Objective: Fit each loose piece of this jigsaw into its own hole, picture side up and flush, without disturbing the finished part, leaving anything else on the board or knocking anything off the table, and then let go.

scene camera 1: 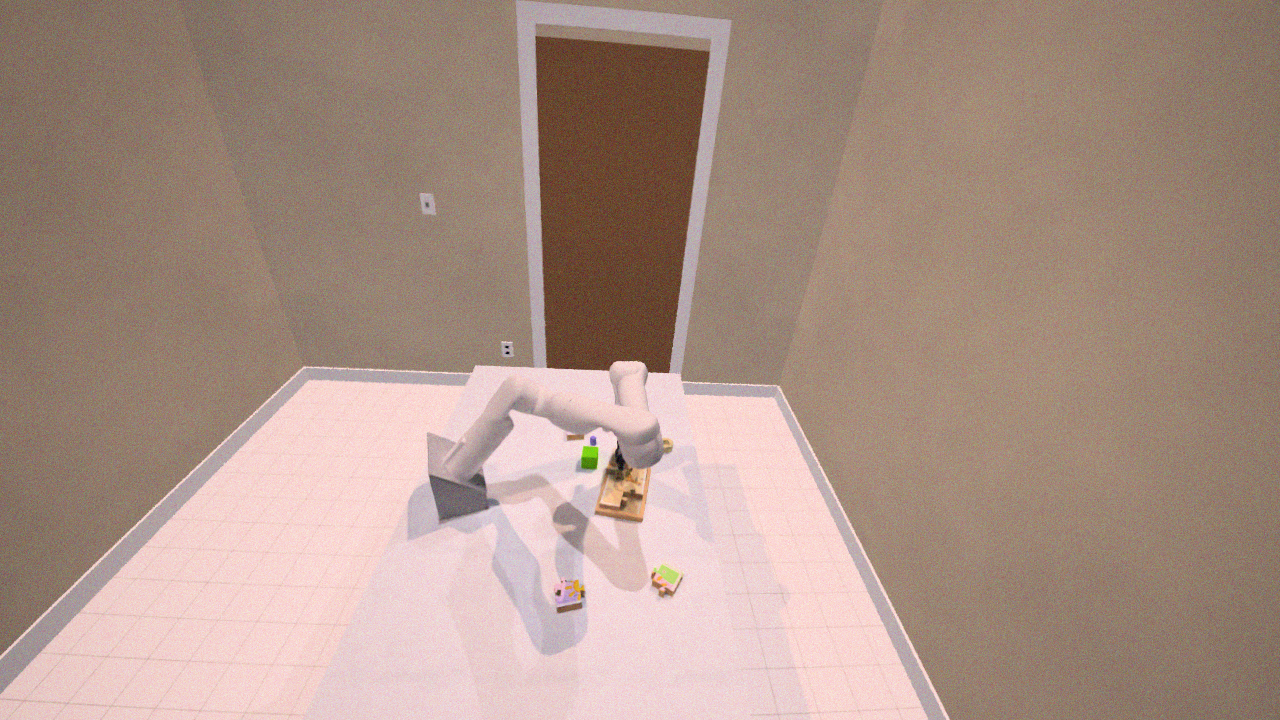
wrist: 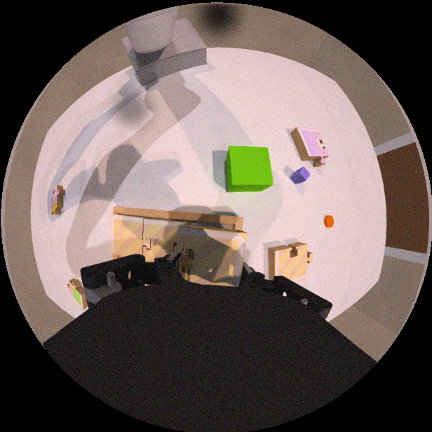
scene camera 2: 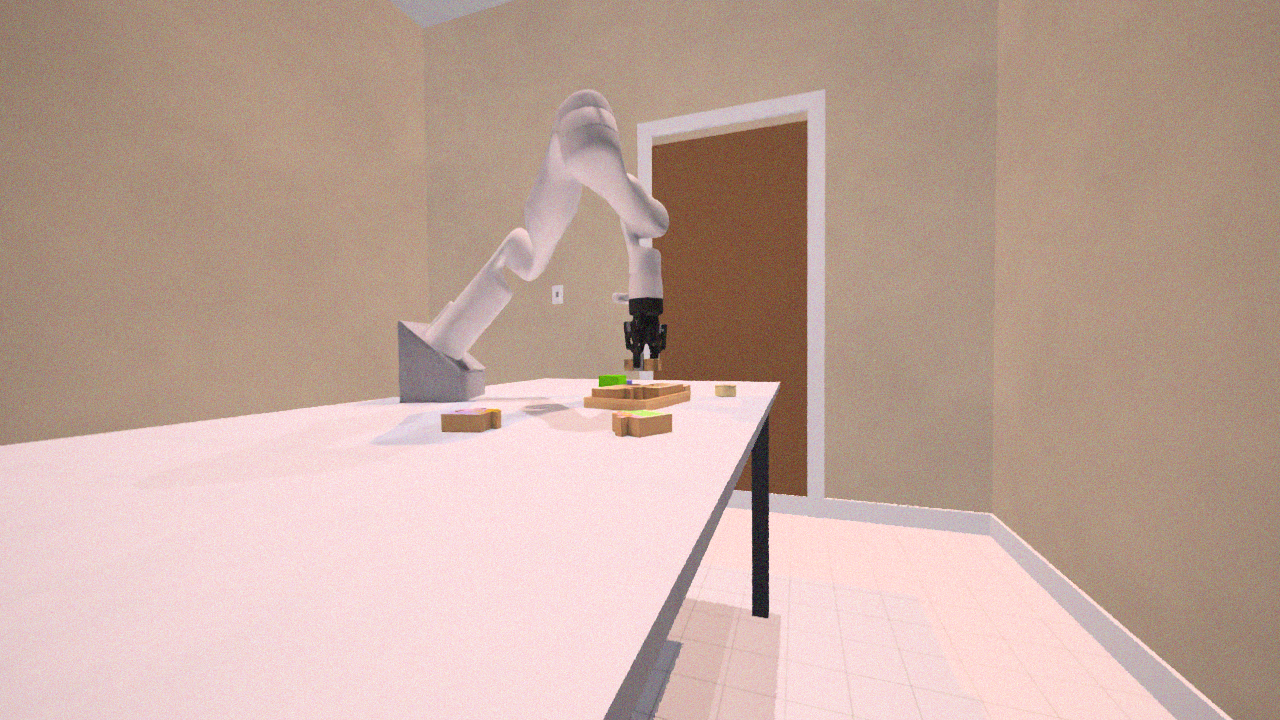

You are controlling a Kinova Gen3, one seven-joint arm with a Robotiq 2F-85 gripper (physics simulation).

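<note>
My gripper (scene camera 2: pixel 645 360) (wrist: pixel 208 265) is shut on a tan striped jigsaw piece (scene camera 2: pixel 630 364) (wrist: pixel 215 255), held level above the jigsaw board (scene camera 1: pixel 618 514) (scene camera 2: pixel 617 403) (wrist: pixel 175 215), near its far end. In the wrist view the arm's black parts hide the lower part of the board. Finished striped pieces (wrist: pixel 127 232) lie in the board. Loose pieces lie on the table: a pink-and-yellow one (scene camera 1: pixel 569 593) (scene camera 2: pixel 469 420) (wrist: pixel 56 200), a green-topped one (scene camera 1: pixel 666 576) (scene camera 2: pixel 644 423) (wrist: pixel 77 294), a pink one (wrist: pixel 311 143), and another striped one (scene camera 1: pixel 667 445) (scene camera 2: pixel 725 390) (wrist: pixel 290 262).
A green block (scene camera 1: pixel 589 457) (scene camera 2: pixel 612 380) (wrist: pixel 249 167) stands beside the board, toward the robot's side. A small purple block (scene camera 1: pixel 592 440) (wrist: pixel 300 175) and an orange disc (wrist: pixel 329 221) lie beyond it. The table's long edge (scene camera 2: pixel 702 546) runs on the right in scene camera 2.
</note>
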